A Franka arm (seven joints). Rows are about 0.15 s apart.
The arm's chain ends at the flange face. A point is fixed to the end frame.
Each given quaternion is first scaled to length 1.
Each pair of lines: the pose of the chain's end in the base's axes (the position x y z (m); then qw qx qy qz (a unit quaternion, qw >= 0)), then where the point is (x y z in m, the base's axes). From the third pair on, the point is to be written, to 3 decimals.
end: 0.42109, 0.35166, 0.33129, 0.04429, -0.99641, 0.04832, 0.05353
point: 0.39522 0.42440 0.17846
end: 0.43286, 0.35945, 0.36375, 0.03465, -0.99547, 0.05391, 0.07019
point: 0.40230 0.42966 0.21060
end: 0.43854, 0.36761, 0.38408, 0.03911, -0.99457, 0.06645, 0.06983
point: 0.410 0.440 0.231
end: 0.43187, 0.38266, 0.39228, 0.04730, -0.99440, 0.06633, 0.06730
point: 0.404 0.457 0.241
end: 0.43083, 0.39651, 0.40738, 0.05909, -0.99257, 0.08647, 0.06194
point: 0.408 0.475 0.257
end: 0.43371, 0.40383, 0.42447, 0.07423, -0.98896, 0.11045, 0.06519
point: 0.414 0.488 0.277
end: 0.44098, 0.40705, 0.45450, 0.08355, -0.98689, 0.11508, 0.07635
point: 0.419 0.494 0.309
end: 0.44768, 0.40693, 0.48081, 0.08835, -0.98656, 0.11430, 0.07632
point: 0.426 0.495 0.336
